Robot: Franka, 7 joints.
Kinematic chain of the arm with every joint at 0, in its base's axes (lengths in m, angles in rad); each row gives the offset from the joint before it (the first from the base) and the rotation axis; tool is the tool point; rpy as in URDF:
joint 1: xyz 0 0 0.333 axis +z
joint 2: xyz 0 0 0 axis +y
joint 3: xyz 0 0 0.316 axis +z
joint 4: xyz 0.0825 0 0 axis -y
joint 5: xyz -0.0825 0 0.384 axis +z
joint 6: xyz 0 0 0 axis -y
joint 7: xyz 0.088 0 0 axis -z
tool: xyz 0 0 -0.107 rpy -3.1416 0 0
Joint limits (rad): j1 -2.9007..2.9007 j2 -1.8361..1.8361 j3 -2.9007..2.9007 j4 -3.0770..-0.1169 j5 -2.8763..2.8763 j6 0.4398..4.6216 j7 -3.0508..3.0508
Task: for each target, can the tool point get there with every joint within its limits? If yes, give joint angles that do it. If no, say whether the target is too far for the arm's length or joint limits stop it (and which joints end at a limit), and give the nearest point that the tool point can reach.
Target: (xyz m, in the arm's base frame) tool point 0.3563 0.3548 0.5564
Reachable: yes | joints 1.4907 -0.3142 -0.5187 -2.1488 1.8443 3.0006 -1.1898
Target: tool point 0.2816 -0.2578 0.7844
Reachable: yes | joints 1.6439 -1.3909 -0.3176 -1.5364 -1.1422 0.8185 2.1770
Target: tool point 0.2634 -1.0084 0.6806
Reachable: no: too far | nearest point 0.2057 -0.7874 0.6044 | short by 0.241 m
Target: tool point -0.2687 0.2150 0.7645
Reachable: yes | joints 0.8746 -1.2871 0.7401 -1.9602 -0.2771 1.7688 -1.1871
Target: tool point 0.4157 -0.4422 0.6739
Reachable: yes | joints 0.2024 0.4609 -1.4372 -1.7294 -0.4957 3.7527 -2.5591
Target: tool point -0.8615 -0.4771 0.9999
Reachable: no: too far | nearest point -0.6214 -0.3441 0.8140 | short by 0.331 m
